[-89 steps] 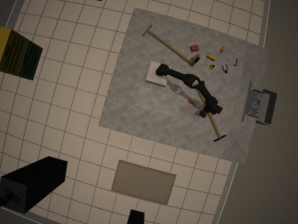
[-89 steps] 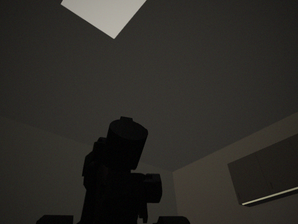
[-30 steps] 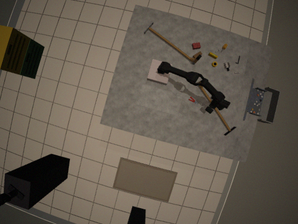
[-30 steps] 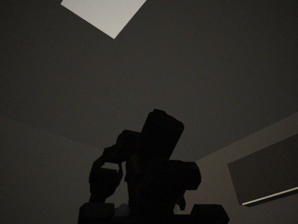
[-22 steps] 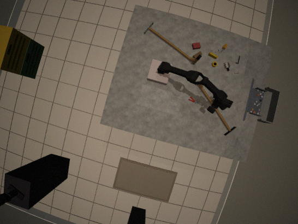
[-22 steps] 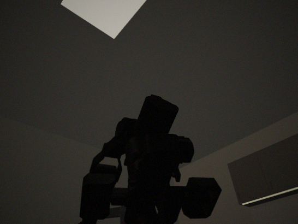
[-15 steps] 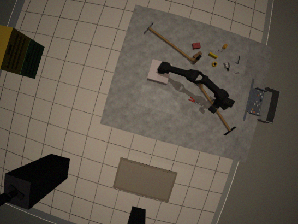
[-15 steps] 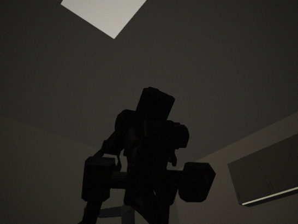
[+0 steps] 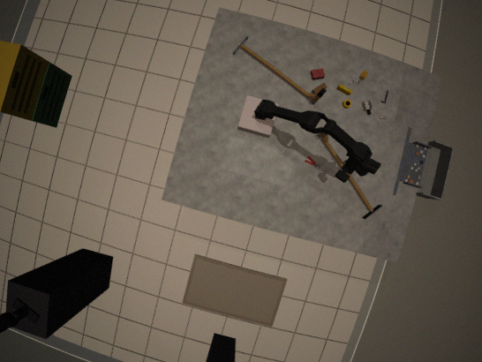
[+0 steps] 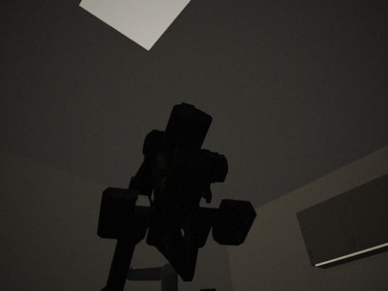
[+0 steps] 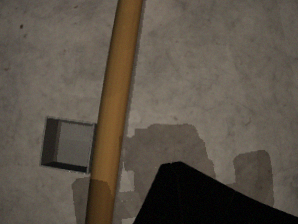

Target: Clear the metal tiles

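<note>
My gripper tip is now 5 cm short of the small box, 5 cm to the right of it and 10 cm above it. From my gripper tip the other things lie so: yellow ring: 2 cm behind, 43 cm to the left, 10 cm below; then brown block: 21 cm behind, 47 cm to the left, 10 cm below; then long scraper: 6 cm ahead, 5 cm below.
</note>
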